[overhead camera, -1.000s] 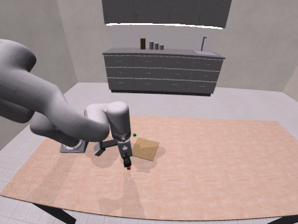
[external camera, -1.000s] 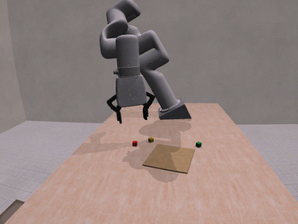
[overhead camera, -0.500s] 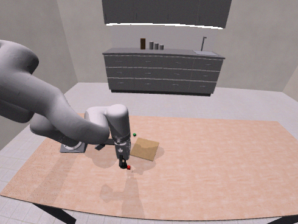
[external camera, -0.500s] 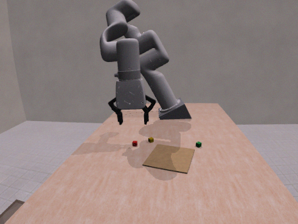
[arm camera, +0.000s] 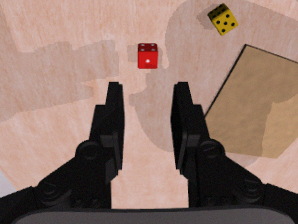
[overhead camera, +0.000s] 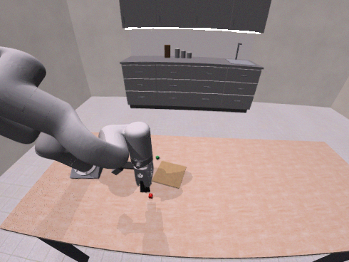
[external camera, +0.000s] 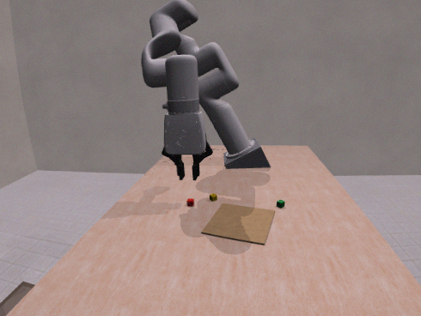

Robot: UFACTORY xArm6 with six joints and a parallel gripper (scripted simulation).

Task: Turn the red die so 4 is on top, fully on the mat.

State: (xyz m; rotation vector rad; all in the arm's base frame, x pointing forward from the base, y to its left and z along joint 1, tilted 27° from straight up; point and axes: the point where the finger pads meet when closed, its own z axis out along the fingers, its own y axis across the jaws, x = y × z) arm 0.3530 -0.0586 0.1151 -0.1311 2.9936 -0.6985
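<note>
Right now my hand is 9 cm above the red die and 1 cm short of it. Round my hand: green die (24 cm to the left, 9 cm below, 1 cm behind); then yellow die (9 cm below, 6 cm to the left, 3 cm behind); then mat (14 cm to the left, 9 cm below, 7 cm ahead).
</note>
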